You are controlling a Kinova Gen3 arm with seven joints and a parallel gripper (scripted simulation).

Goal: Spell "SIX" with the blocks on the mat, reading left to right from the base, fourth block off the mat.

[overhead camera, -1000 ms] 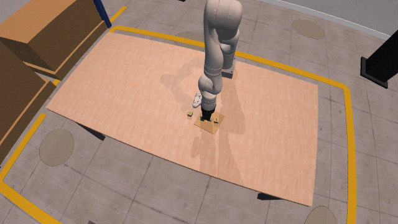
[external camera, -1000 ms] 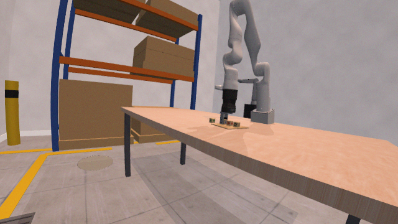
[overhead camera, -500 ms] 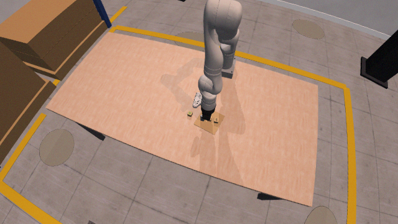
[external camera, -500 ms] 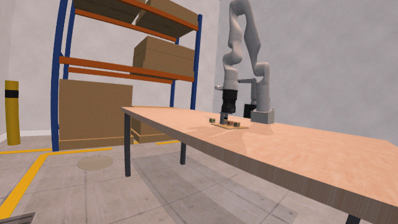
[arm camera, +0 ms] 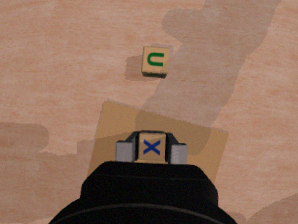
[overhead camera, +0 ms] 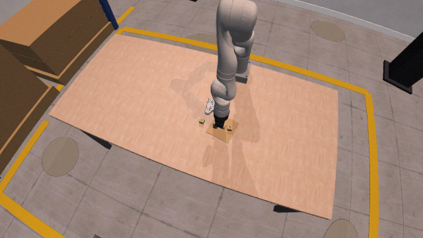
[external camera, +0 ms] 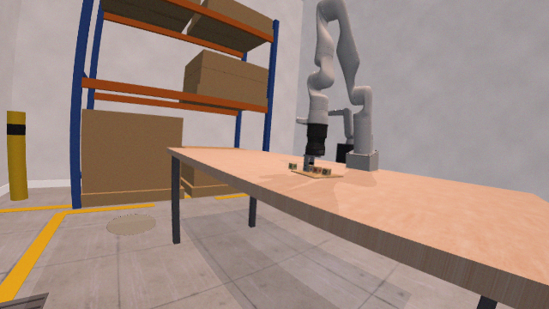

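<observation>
My gripper is now 10 mm past the block, 40 mm to the right of it and 10 mm above it. Also, from my hand: tan mat: 10 mm behind, 40 mm to the left, 20 mm below.
</observation>
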